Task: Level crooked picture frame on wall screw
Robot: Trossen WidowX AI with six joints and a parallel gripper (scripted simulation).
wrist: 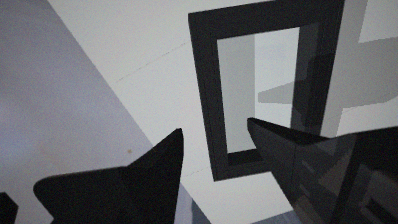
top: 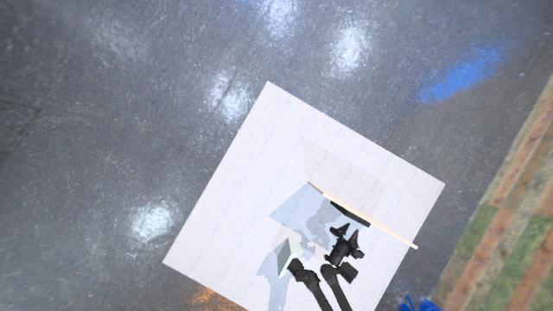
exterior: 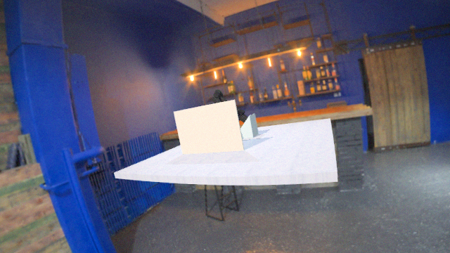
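Now: gripper tip 50 mm short of the dark picture frame, 50 mm above it and 20 mm to the right of it. Also, from my gripper tip: cream wall panel: 60 mm below, 60 mm ahead, 10 mm to the left.
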